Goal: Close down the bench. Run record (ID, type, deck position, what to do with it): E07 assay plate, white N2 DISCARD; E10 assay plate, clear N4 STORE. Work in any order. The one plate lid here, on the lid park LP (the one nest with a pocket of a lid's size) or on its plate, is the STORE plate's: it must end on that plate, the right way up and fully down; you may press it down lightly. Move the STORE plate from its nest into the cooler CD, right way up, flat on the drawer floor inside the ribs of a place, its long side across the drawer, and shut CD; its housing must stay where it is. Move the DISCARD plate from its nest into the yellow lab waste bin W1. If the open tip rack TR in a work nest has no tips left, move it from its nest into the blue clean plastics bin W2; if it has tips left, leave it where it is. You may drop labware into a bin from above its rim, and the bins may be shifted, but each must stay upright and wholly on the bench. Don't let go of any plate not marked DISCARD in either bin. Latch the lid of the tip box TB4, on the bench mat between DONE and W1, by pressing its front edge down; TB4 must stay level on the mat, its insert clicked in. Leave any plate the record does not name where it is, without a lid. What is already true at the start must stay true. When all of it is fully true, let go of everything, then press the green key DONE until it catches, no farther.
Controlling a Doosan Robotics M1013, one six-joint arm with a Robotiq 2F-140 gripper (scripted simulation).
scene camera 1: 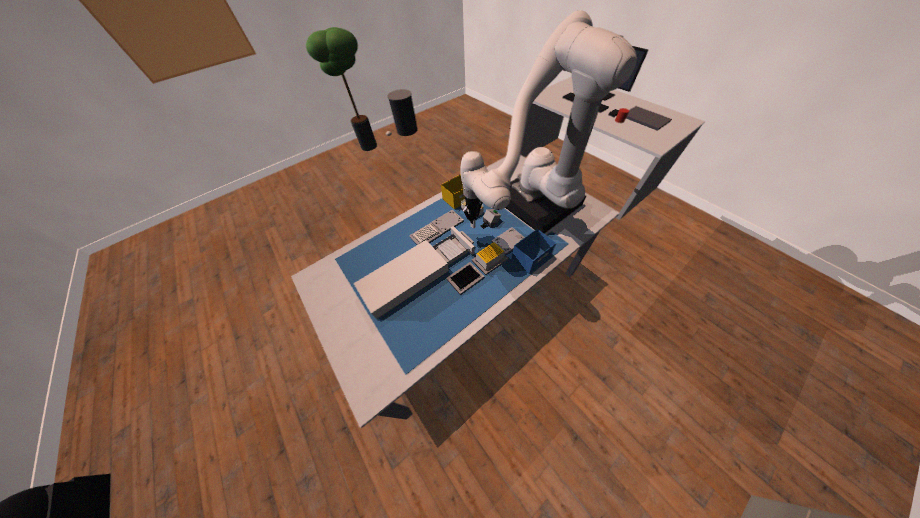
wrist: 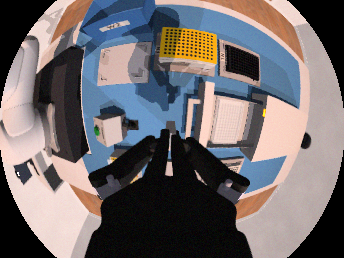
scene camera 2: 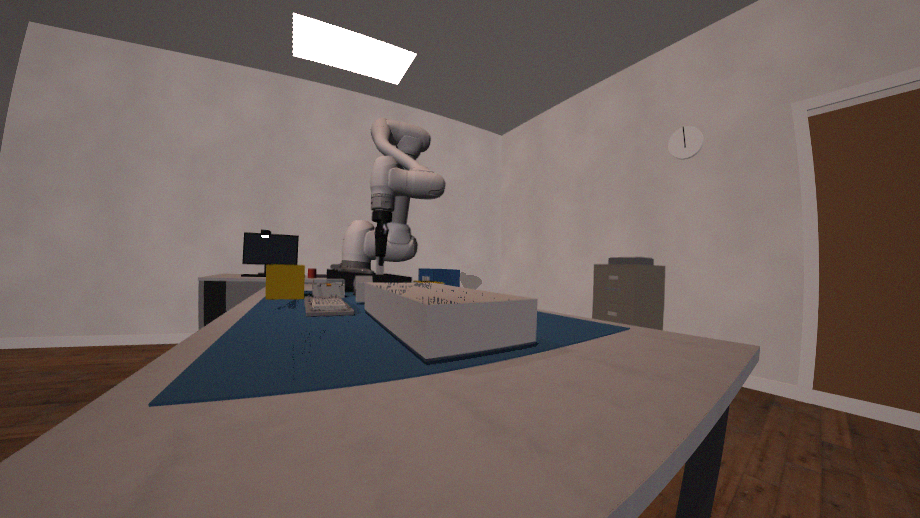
In view: my gripper (scene camera 2: 379, 274), a yellow bin W1 (scene camera 2: 282, 281), a white cooler CD (scene camera 2: 436, 321), a blue bin W2 (scene camera 1: 539, 247), a yellow tip rack (wrist: 179, 46), a black plate (wrist: 249, 59) and a small grey key block (wrist: 112, 128).
The white cooler CD also shows in scene camera 1 (scene camera 1: 382, 290) and in the wrist view (wrist: 281, 130). My gripper is seen too in the wrist view (wrist: 170, 127). Scene camera 2 does not show the black plate, which is hidden by the white cooler CD.
